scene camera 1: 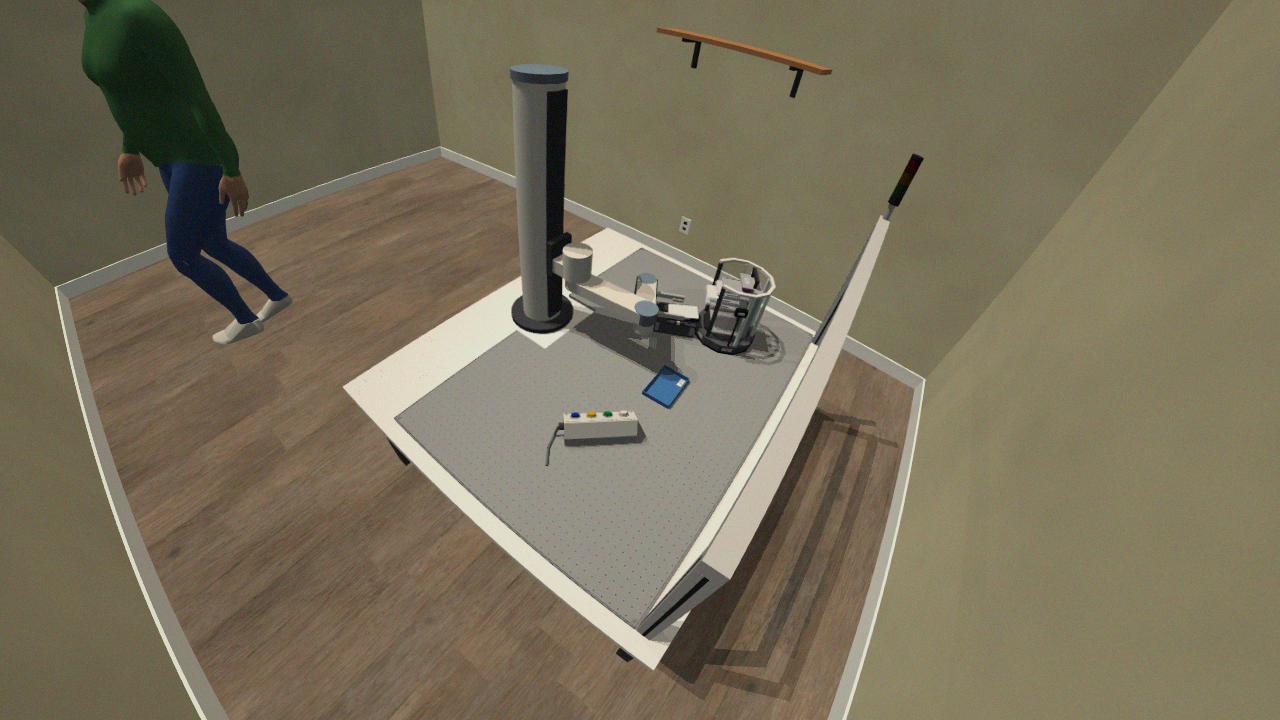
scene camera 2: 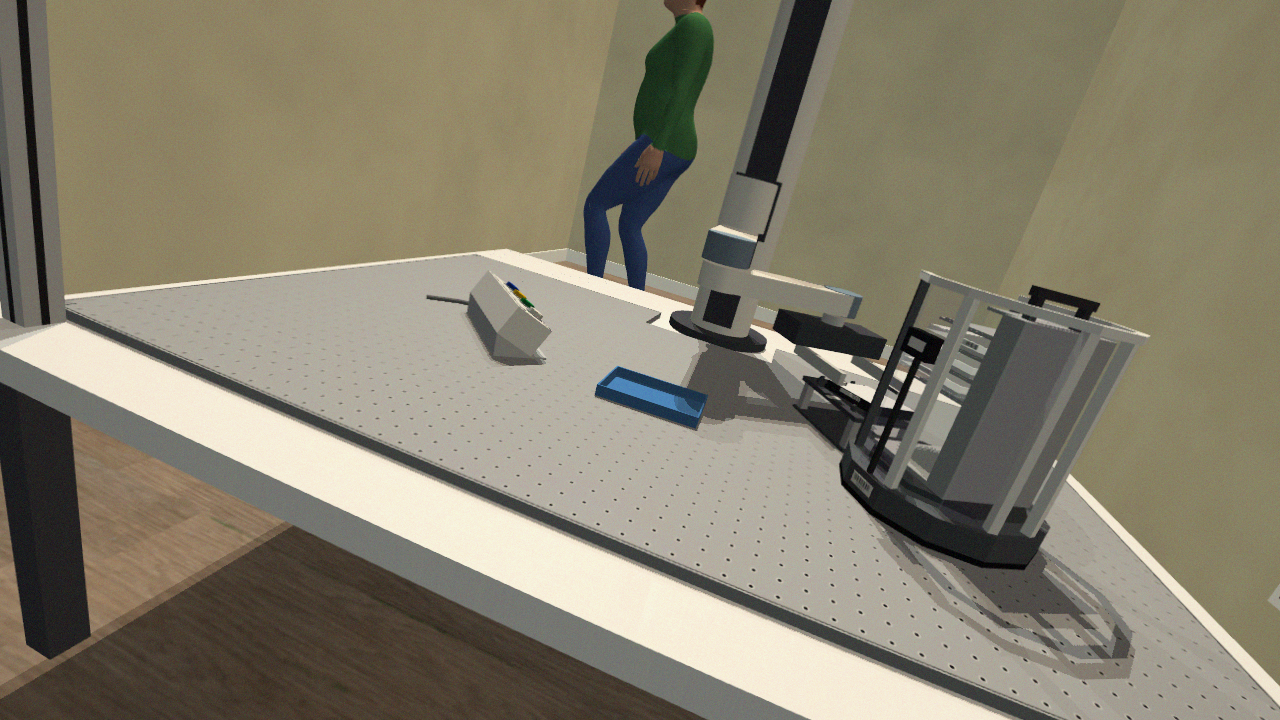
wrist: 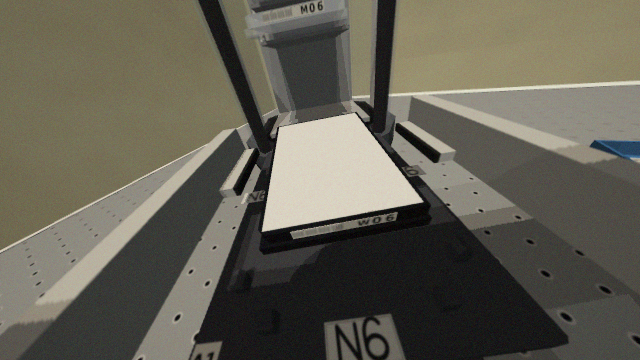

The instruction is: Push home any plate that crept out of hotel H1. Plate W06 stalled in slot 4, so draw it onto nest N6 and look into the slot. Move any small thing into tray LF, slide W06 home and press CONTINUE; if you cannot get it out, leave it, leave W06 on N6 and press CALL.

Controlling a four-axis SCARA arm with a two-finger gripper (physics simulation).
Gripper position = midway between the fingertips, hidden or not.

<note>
In view: the gripper (scene camera 2: 874,385), a white plate labelled W06 (wrist: 331,179) and a round plate rack (scene camera 2: 986,403).
The gripper shows as well in the wrist view (wrist: 324,127). The round plate rack is seen too in the wrist view (wrist: 335,71).
</note>
